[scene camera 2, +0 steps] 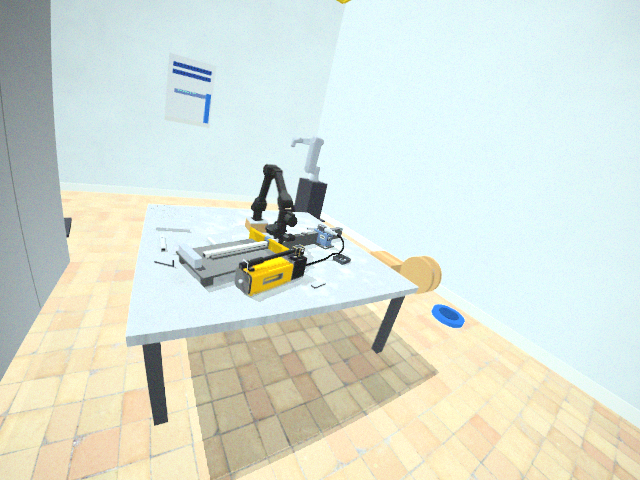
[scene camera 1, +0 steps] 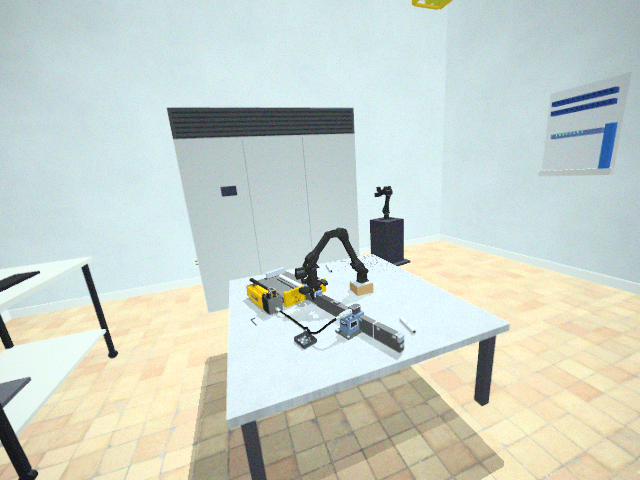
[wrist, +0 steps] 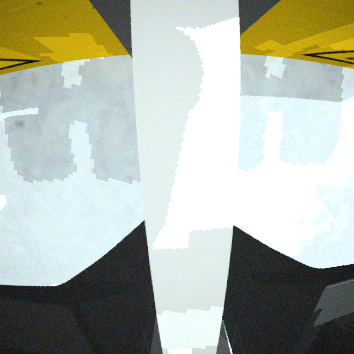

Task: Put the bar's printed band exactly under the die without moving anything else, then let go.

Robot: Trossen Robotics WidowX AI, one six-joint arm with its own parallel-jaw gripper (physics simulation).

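Places are measured from the arm's base along level axes (x back, y right, z up), in metres.
Pixels of known places: gripper, fingertip midpoint: (scene camera 1: 314, 299) (wrist: 180, 219); arm's base, origin of the base link: (scene camera 2: 257, 219) (scene camera 1: 362, 280).
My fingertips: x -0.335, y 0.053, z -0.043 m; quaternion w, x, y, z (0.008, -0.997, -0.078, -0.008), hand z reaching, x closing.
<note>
For each thing: its top centre in the pictures, then the offset to it from my fingertips. "spot": a spot on its surface instead.
- long white bar, surface spot: (scene camera 2: 235, 250) (scene camera 1: 288, 282) spot: dy +0.275, dx -0.052, dz +0.034 m
- yellow machine, surface spot: (scene camera 2: 271, 276) spot: dy +0.241, dx -0.312, dz +0.035 m
- blue device, surface spot: (scene camera 1: 349, 324) spot: dy -0.399, dx -0.029, dz +0.039 m
- small black box, surface spot: (scene camera 1: 305, 338) spot: dy -0.289, dx -0.214, dz -0.023 m
- short white rod, middle of its top: (scene camera 1: 407, 323) dy -0.506, dx +0.244, dz -0.005 m
A long white bar (scene camera 1: 290, 280) (scene camera 2: 235, 250) lies over the grey bed and reaches the yellow plate (scene camera 1: 294, 296) (scene camera 2: 258, 236) (wrist: 65, 30). In the wrist view the bar (wrist: 165, 125) runs lengthwise between the black fingers of my gripper (scene camera 1: 312, 294) (scene camera 2: 281, 238) (wrist: 180, 219). The fingers touch its two sides, so my gripper is shut on the bar, on the far side of the plate from the bed. A small blue block (scene camera 1: 318, 292) (scene camera 2: 268, 238) shows close to the gripper at the plate. No printed band shows on the visible bar, and I cannot tell which part is the die.
A yellow machine (scene camera 1: 256, 295) (scene camera 2: 271, 276) stands beside the bed. A dark rail (scene camera 1: 385, 334) extends from the gripper area past a blue device (scene camera 1: 349, 324) (scene camera 2: 324, 238). A cable leads to a small black box (scene camera 1: 305, 338) (scene camera 2: 341, 258). A short white rod (scene camera 1: 407, 324) lies near the rail.
</note>
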